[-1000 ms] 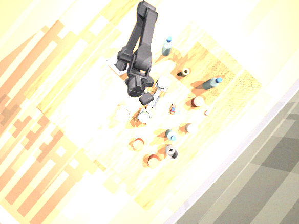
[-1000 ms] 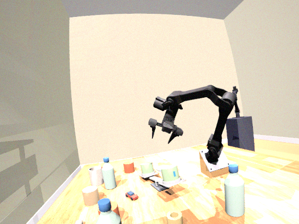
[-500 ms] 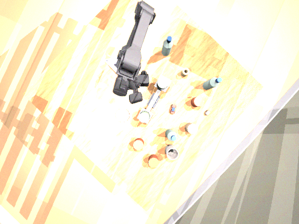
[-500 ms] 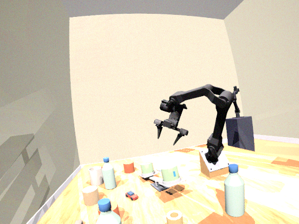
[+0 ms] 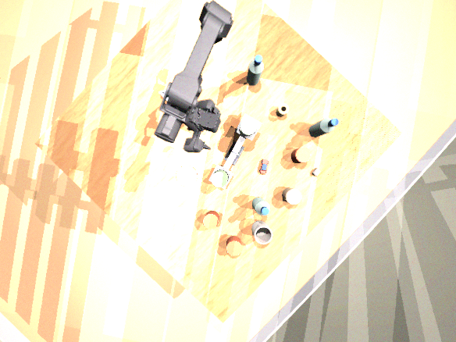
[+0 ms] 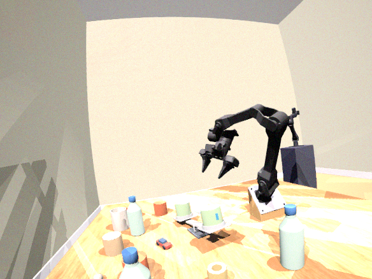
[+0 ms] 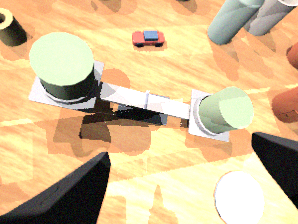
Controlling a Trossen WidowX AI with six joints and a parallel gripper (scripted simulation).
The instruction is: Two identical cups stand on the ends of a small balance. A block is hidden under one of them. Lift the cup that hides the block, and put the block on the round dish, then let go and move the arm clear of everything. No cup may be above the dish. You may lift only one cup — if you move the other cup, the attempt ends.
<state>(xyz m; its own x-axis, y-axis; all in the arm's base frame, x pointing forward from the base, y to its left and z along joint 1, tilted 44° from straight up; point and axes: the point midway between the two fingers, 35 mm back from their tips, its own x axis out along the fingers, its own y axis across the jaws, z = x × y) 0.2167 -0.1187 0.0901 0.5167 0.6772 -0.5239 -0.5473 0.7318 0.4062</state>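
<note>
Now: gripper tip 180 mm above the grey block, 130 mm short of it and 90 mm to the left of it. The rest, counted from my gripper tip: round dish 220 mm below, 210 mm to the right, 10 mm ahead; then ring 340 mm to the left, 200 mm below, 90 mm ahead; then red toy car 230 mm ahead, 210 mm below, 100 mm to the left.
</note>
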